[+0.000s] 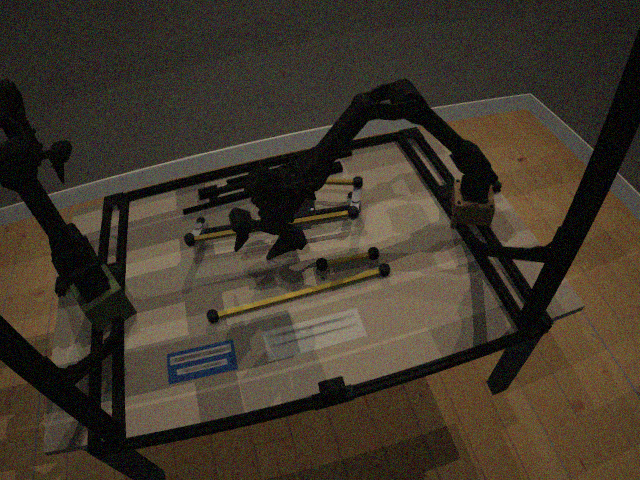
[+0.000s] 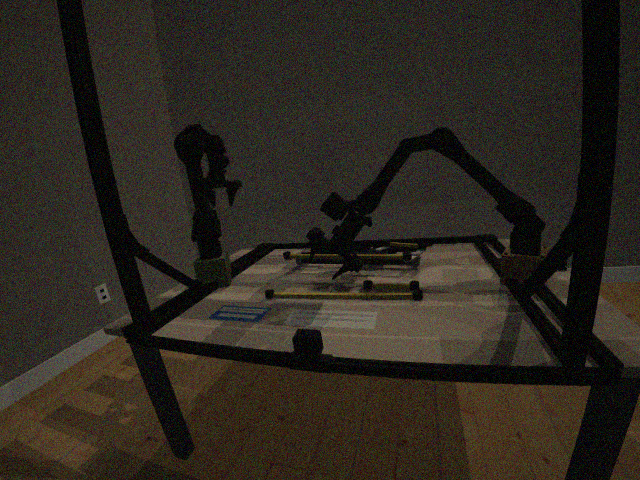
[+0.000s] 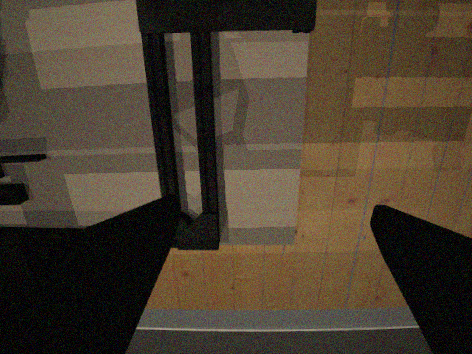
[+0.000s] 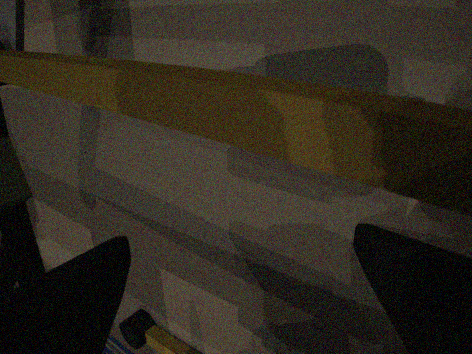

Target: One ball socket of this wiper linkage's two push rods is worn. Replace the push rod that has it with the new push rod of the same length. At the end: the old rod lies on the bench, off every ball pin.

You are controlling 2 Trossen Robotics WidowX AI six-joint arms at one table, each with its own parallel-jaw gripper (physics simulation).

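A long yellow push rod (image 1: pixel 325 217) (image 2: pixel 382 256) (image 4: pixel 200 110) with black end sockets sits on the linkage. Part of a shorter yellow rod (image 1: pixel 341 181) (image 2: pixel 403 244) shows behind it. A loose long rod (image 1: pixel 299 294) (image 2: pixel 330 295) (image 4: pixel 167 341) and a loose short rod (image 1: pixel 348 258) (image 2: pixel 390 285) lie on the bench nearer the front. I cannot tell which socket is worn. My right gripper (image 1: pixel 252 254) (image 2: pixel 323 267) (image 4: pixel 244 242) is open and empty, low on the front side of the mounted long rod. My left gripper (image 3: pixel 276 209) is open and empty, raised high at the left.
Black linkage bars (image 1: pixel 222 204) lie behind the mounted rod. A blue marked rectangle (image 1: pixel 232 361) and a pale rectangle (image 1: pixel 356 322) lie near the front. A black frame (image 1: pixel 232 420) edges the bench, with a black box (image 1: pixel 331 386) (image 2: pixel 307 342) at its front. Dark uprights stand at both front corners.
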